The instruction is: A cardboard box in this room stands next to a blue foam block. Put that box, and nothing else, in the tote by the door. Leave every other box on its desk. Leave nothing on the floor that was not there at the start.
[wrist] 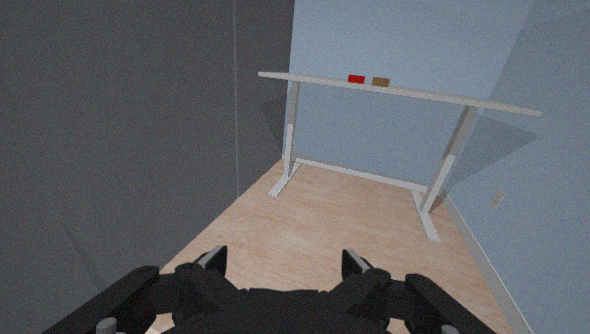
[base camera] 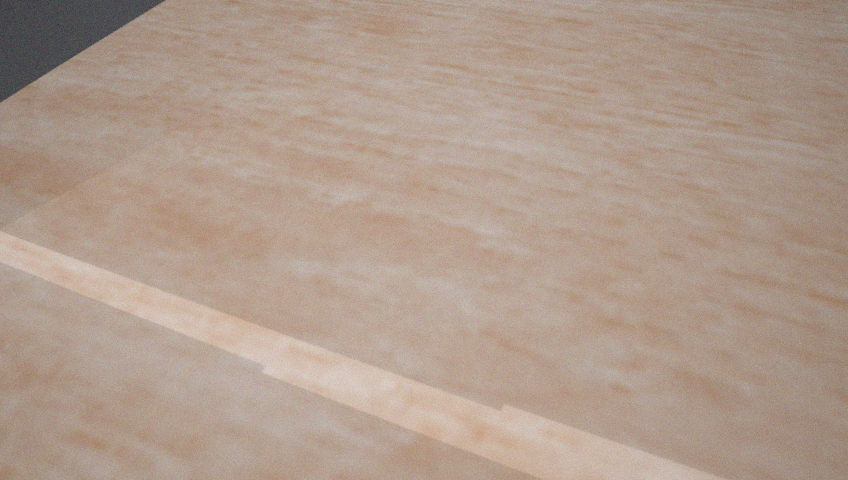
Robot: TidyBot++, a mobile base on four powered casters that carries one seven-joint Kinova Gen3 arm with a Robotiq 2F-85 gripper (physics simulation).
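Places are measured from the arm's base along level axes (x ahead, y left, z up), in metres.
Pixels of known places: gripper, between the fingertips: (wrist: 284,260).
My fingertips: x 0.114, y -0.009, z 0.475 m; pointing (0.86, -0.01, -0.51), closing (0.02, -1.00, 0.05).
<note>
Behind a point stands the place of what it marks.
In the wrist view a small brown box (wrist: 381,82) {y -0.544, x 1.385, z 0.576 m} sits on a white desk (wrist: 510,108) {y -1.079, x 1.016, z 0.546 m} at the far wall. A small red block (wrist: 356,79) {y -0.395, x 1.433, z 0.575 m} sits just left of it, with a narrow gap between them. No blue foam block shows beside this brown box. My gripper (wrist: 284,260) {y -0.009, x 0.114, z 0.475 m} is open, with its fingers wide apart and no object between them, well short of the desk. The tote and the door do not show in either view.
A tall dark grey partition (wrist: 150,110) {y 0.557, x 0.808, z 0.396 m} runs along the left in the wrist view. A blue wall (wrist: 545,165) {y -1.308, x 0.902, z 0.309 m} with an outlet (wrist: 498,198) {y -1.349, x 1.041, z 0.012 m} is on the right. The desk's legs (wrist: 288,150) {y 0.000, x 1.718, z -0.081 m} (wrist: 442,175) {y -1.179, x 1.342, z -0.005 m} stand on the wood floor (base camera: 416,178) {y 0.037, x 0.496, z -0.397 m} (wrist: 325,225) {y -0.320, x 1.132, z -0.397 m}.
</note>
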